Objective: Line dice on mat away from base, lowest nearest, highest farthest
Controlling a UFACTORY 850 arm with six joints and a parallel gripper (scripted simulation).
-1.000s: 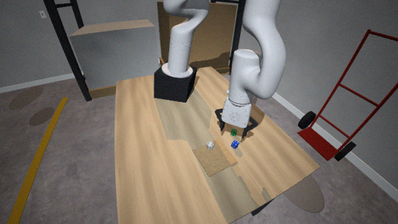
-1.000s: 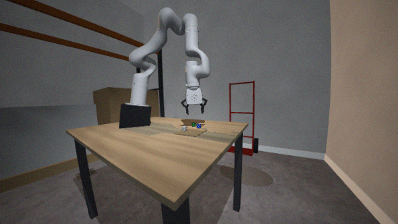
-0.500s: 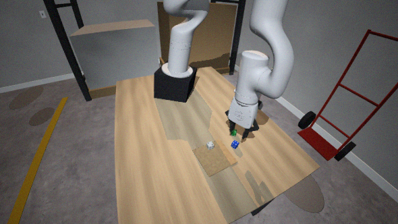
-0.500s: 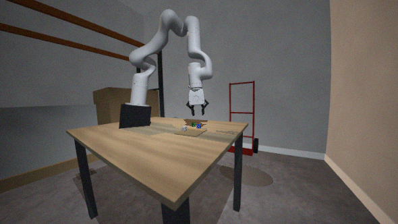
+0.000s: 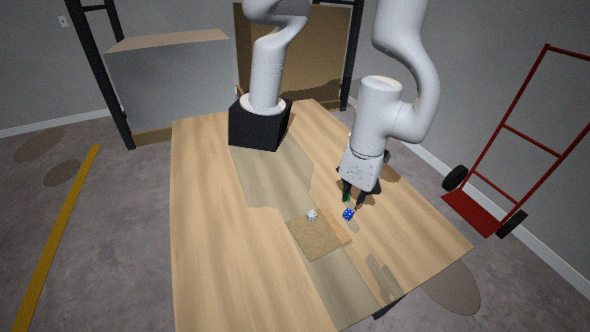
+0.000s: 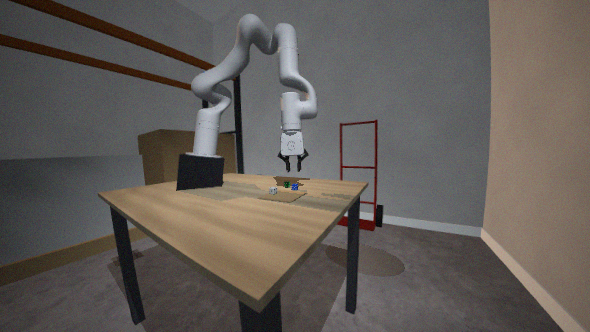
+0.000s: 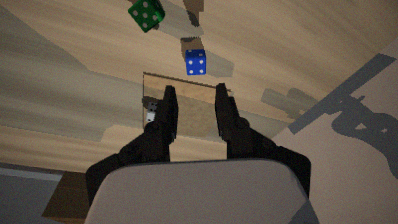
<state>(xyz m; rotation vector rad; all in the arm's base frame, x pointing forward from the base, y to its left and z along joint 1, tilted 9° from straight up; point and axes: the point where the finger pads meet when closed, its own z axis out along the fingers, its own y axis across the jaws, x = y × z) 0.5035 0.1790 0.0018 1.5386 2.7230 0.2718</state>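
Right now my hand is 9 cm above the blue die. From my hand the other things lie so: white die 2 cm behind, 11 cm to the right, 8 cm below; then green die 7 cm behind, 3 cm to the left, 9 cm below; then tan mat 3 cm ahead, 11 cm to the right, 10 cm below.
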